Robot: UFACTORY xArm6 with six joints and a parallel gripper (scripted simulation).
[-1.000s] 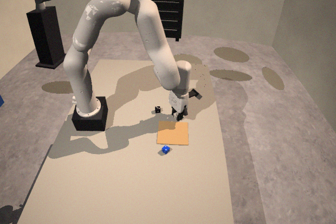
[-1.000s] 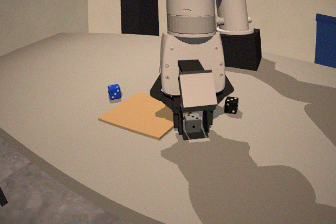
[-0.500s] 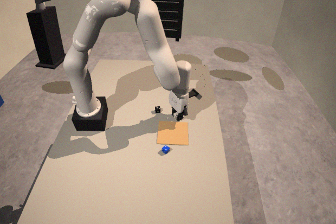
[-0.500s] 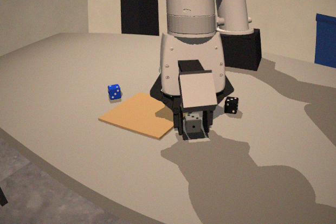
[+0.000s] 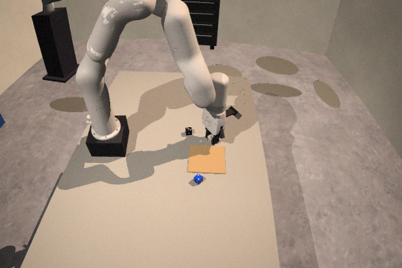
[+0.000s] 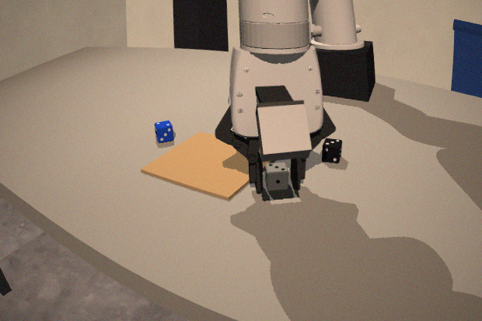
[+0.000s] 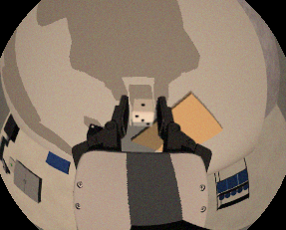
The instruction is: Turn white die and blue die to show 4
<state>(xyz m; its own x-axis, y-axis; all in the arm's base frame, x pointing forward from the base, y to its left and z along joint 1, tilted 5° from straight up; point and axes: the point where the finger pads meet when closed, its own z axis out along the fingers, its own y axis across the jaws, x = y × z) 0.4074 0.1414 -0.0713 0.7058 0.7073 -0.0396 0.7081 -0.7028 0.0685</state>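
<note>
My gripper is now 10 mm above the white die. Also, from my hand: blue die 10 mm behind, 220 mm to the right, 10 mm below; orange mat 110 mm to the right, 20 mm below; black die 100 mm behind, 20 mm to the left, 10 mm below.
</note>
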